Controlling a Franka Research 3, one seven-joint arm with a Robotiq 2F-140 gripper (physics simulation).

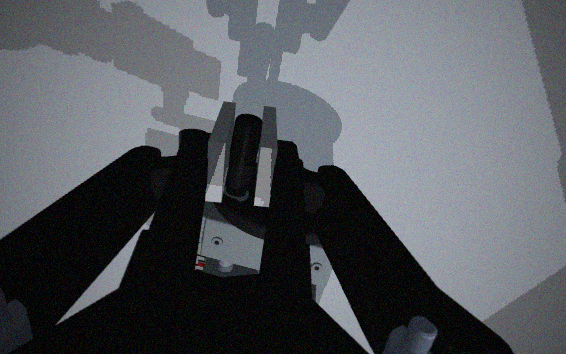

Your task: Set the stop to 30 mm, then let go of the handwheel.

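My gripper [247,127] is shut on a black cylindrical handle [245,152], the grip of the handwheel, which stands between the two grey finger pads. Part of the dark handwheel [242,215] shows below the handle, between the fingers; the rest of it is hidden behind the gripper. A light grey base plate [235,242] with a dark screw hole shows under the wheel. A small red mark [200,264] with white and black beside it shows at the plate's left edge. The stop and any scale reading cannot be made out.
Shadows of the arm, the gripper and the round wheel fall on the pale table top [425,125]. Another part of the base plate, with a second screw hole, shows to the right of the right finger. Darker floor shows at the right edge.
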